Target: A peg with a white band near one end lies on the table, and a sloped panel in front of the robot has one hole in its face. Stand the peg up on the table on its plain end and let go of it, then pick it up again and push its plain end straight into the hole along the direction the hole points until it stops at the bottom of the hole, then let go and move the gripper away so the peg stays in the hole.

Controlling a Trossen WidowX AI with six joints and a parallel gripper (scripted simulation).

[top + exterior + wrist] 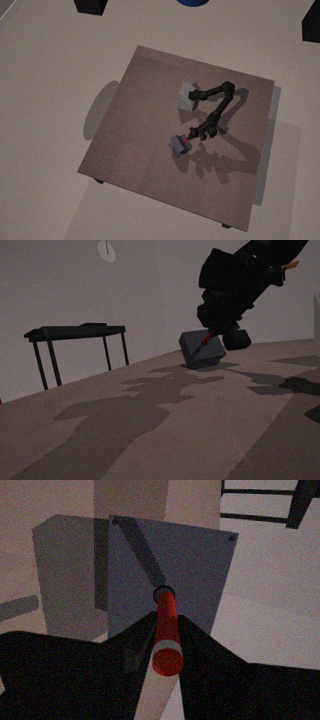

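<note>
Now: gripper tip 40 mm short of the sloped panel, 50 mm to the left of it and 40 mm above it. From my gripper tip the other things lie so: red peg 10 mm behind, 10 mm to the left, 10 mm above.
</note>
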